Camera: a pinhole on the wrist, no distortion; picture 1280 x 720 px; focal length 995.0 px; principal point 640.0 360.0 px. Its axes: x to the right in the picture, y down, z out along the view. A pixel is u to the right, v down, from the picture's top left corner.
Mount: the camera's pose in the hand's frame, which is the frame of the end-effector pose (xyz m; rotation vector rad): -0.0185 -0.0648 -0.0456 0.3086 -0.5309 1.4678
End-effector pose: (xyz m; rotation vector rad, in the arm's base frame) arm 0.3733 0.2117 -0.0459 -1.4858 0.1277 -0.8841
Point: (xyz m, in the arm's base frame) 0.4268 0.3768 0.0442
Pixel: 1139.2 219.6
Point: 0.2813 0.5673 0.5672
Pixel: 132.5 170.5
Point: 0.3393 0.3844 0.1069
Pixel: 634.4 381.7
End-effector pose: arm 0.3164 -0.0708 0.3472 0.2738 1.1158 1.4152
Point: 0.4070 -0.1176 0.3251
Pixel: 930.7 604.4
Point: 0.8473 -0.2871 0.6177
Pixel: outside the picture
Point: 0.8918 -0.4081 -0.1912
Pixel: outside the picture
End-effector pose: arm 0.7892 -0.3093 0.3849 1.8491 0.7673 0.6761
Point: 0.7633 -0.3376 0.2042
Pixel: 440.3 477.2
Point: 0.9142 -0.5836 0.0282
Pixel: 824.5 537.3
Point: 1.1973 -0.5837 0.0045
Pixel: 1026.4 162.6
